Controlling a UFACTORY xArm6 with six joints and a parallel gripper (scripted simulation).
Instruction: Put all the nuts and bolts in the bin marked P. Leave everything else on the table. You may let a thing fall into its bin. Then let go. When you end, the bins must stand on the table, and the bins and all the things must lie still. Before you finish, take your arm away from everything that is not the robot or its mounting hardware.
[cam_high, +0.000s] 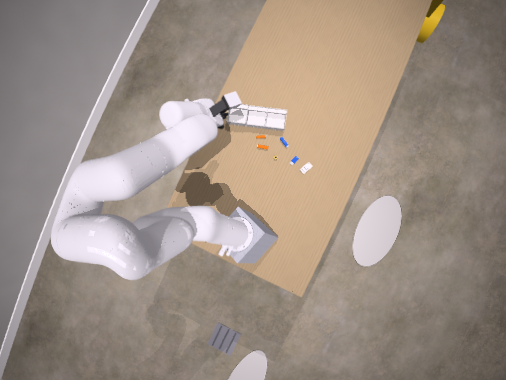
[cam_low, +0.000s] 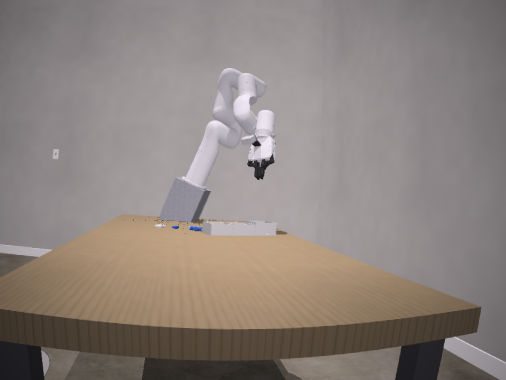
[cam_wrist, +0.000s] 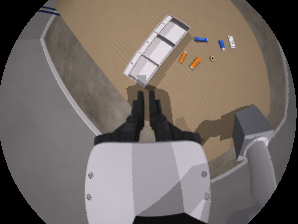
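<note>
Now: the bin 100 mm ahead of my hand, 80 mm to the right of it and 200 mm below it. Also, from my hand: long blue stick (40 mm ahead, 230 mm to the right, 220 mm below); then blue usb stick (10 mm behind, 310 mm to the right, 220 mm below); then brass-coloured fastener (30 mm behind, 230 mm to the right, 220 mm below).
</note>
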